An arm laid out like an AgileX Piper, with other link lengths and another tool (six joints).
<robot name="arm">
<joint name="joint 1" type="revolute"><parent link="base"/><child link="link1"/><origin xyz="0 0 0.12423"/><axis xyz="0 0 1"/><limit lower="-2.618" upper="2.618"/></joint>
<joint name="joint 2" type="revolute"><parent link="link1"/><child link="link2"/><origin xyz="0 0 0"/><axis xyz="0 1 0"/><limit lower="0" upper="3.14"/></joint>
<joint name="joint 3" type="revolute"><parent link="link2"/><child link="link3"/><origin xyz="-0.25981 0 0.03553"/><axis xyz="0 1 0"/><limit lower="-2.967" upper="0"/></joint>
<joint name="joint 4" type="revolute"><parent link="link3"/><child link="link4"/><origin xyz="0.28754 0 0.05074"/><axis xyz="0.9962 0 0.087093"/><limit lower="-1.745" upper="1.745"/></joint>
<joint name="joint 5" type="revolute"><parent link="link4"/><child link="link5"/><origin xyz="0 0 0"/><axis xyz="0 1 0"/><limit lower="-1.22" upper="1.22"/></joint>
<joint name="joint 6" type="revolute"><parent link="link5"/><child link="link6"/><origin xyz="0.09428 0 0.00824"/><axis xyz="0.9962 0 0.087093"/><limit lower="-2.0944" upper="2.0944"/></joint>
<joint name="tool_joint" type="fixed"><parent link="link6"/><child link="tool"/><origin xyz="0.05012 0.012 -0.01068" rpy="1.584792 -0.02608 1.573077"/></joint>
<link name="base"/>
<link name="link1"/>
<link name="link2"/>
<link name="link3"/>
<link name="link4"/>
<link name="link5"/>
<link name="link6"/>
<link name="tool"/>
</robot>
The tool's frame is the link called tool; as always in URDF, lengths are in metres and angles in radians.
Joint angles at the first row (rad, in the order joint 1, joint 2, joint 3, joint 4, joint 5, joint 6):
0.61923 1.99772 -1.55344 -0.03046 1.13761 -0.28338
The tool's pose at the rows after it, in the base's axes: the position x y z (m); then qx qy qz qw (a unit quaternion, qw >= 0):
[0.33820 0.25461 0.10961 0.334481 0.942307 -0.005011 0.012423]
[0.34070 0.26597 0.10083 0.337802 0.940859 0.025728 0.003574]
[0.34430 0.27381 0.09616 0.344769 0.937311 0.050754 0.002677]
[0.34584 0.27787 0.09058 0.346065 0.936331 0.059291 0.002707]
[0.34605 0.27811 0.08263 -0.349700 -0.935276 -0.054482 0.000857]
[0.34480 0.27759 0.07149 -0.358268 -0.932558 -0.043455 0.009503]
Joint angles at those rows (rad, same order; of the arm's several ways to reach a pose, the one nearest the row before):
0.62820 2.03154 -1.55492 0.00000 1.07778 -0.28796
0.62957 2.05335 -1.55493 0.05650 1.01555 -0.30379
0.62956 2.06593 -1.55491 0.09149 0.96270 -0.30631
0.63196 2.07966 -1.55495 0.10372 0.93486 -0.30847
0.63196 2.09779 -1.55496 0.10372 0.92835 -0.30178
0.63197 2.12301 -1.55494 0.10372 0.93014 -0.28431

